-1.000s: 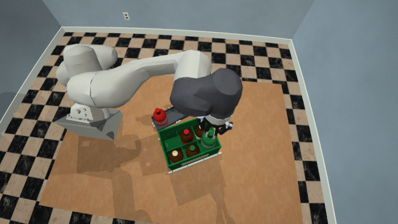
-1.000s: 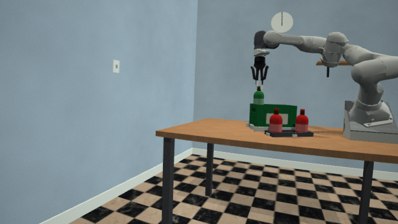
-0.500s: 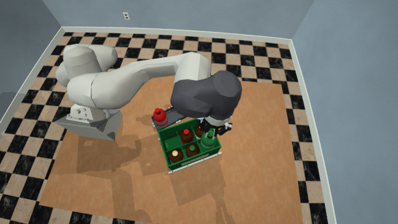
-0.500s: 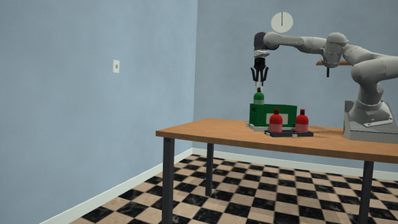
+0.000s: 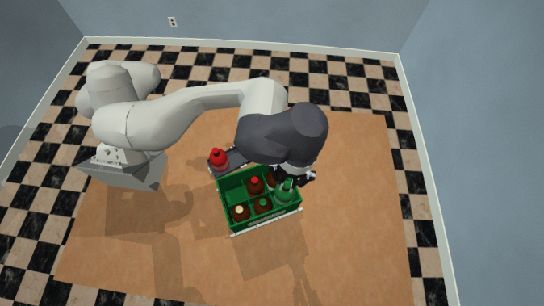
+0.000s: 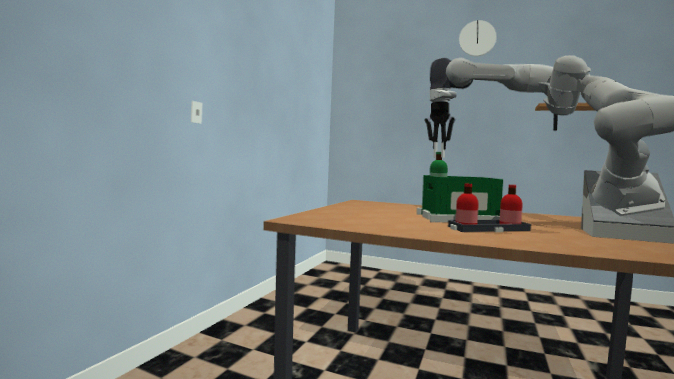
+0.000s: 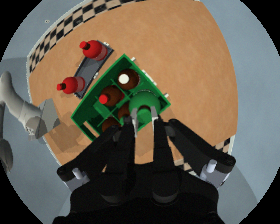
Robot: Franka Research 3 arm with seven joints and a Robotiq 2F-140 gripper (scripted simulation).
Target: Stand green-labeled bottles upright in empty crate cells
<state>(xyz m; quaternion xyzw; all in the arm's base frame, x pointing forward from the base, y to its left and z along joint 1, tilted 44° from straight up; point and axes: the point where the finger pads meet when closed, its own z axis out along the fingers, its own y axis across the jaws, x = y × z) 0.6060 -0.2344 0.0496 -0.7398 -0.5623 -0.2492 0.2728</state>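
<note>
The green-labeled bottle is 90 mm below my hand. Also, from my hand: green crate (200 mm below, 100 mm behind, 10 mm to the left); then dark tray (270 mm below, 210 mm to the left, 200 mm behind).
</note>
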